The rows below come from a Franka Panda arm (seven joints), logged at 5 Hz.
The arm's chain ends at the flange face. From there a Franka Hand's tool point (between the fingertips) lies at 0.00 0.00 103.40 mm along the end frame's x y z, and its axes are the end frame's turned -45 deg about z.
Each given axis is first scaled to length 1.
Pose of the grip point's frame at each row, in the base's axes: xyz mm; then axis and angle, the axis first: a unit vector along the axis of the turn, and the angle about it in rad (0 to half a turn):
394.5, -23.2, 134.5, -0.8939, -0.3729, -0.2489, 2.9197
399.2, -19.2, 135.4, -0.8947, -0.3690, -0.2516, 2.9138
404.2, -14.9, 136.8, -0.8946, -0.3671, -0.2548, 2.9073
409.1, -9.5, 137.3, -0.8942, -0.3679, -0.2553, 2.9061
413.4, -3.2, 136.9, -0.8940, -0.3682, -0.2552, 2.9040
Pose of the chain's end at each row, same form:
357.5, -62.5, 222.7, -0.9818, -0.0025, -0.1899, 2.7451
361.9, -59.0, 223.2, -0.9815, 0.0015, -0.1913, 2.7375
366.5, -55.5, 224.1, -0.9812, 0.0032, -0.1932, 2.7290
371.4, -50.2, 224.6, -0.9811, 0.0023, -0.1934, 2.7275
375.8, -44.1, 224.1, -0.9812, 0.0020, -0.1929, 2.7257

